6 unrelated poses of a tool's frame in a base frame.
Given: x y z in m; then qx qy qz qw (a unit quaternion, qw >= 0).
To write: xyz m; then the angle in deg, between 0 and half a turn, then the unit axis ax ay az. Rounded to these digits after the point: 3 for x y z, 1 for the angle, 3 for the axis.
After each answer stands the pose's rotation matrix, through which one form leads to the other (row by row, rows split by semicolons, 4 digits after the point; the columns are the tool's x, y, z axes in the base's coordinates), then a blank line. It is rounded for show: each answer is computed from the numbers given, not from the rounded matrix.
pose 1, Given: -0.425, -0.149, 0.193, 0.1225, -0.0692, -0.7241, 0.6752
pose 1, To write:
-0.425, -0.149, 0.193, 95.1, 0.166, -0.094, -0.982
-0.0582 0.9609 -0.2708; -0.9948 -0.0786 -0.0652; -0.0840 0.2656 0.9604

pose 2, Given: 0.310, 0.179, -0.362, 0.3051, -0.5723, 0.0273, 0.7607
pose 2, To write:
0.310, 0.179, -0.362, 80.9, 0.470, -0.882, 0.042
0.3435 -0.3907 -0.8540; -0.3077 0.8123 -0.4954; 0.8873 0.4329 0.1588

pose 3, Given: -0.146, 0.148, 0.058, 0.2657, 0.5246, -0.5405, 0.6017
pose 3, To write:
-0.146, 0.148, 0.058, 106.0, 0.333, 0.657, -0.677
-0.1347 0.9292 0.3441; -0.3717 0.2745 -0.8868; -0.9185 -0.2474 0.3084

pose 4, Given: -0.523, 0.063, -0.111, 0.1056, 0.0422, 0.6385, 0.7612
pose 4, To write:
-0.523, 0.063, -0.111, 80.9, 0.163, 0.065, 0.985
0.1811 -0.9631 0.1991; 0.9809 0.1624 -0.1069; 0.0706 0.2146 0.9741

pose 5, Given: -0.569, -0.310, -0.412, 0.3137, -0.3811, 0.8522, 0.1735
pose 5, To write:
-0.569, -0.310, -0.412, 160.0, 0.319, -0.387, 0.865
-0.7430 -0.5348 0.4024; 0.0566 -0.6493 -0.7584; 0.6669 -0.5407 0.5127

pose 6, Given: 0.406, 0.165, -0.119, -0.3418, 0.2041, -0.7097, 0.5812
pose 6, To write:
0.406, 0.165, -0.119, 108.9, -0.420, 0.251, -0.872
-0.0907 0.6855 0.7224; -0.9645 -0.2411 0.1076; 0.2479 -0.6870 0.6830

